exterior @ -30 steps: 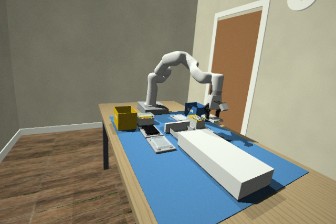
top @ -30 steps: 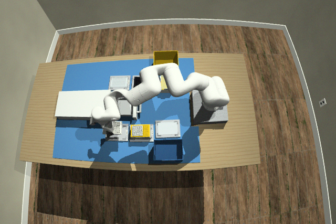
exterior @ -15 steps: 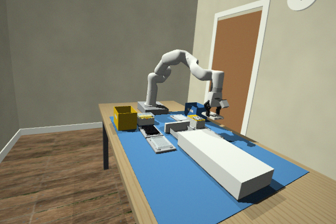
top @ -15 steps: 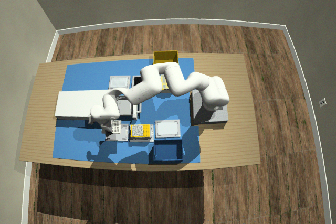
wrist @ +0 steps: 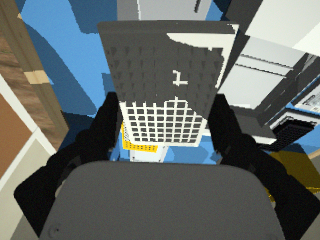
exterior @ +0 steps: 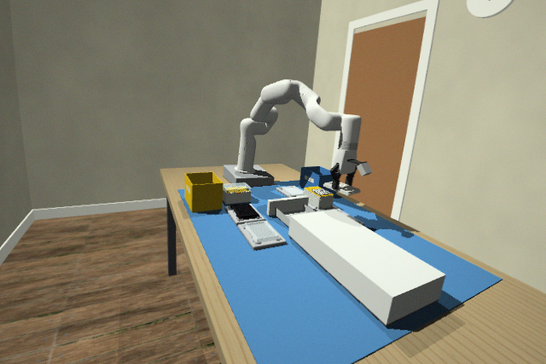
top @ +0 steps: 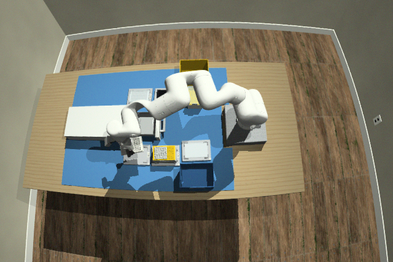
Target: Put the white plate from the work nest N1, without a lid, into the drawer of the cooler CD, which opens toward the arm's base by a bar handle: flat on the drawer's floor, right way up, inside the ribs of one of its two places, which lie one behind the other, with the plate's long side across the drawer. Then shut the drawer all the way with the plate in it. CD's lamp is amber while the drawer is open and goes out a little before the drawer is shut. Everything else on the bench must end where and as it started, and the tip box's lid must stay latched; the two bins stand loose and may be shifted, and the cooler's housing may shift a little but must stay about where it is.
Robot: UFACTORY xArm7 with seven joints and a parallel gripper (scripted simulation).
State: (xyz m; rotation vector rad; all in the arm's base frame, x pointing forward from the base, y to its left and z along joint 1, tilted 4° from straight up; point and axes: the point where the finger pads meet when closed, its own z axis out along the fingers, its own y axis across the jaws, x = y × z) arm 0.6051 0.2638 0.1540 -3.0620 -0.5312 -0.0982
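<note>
My hand is 17 cm to the left of the drawer and 14 cm above it. Also, from my hand: grey nest: 15 cm below, 2 cm to the left; white plate: 1 cm below; yellow tip box: 18 cm behind, 10 cm below, 2 cm to the right.
</note>
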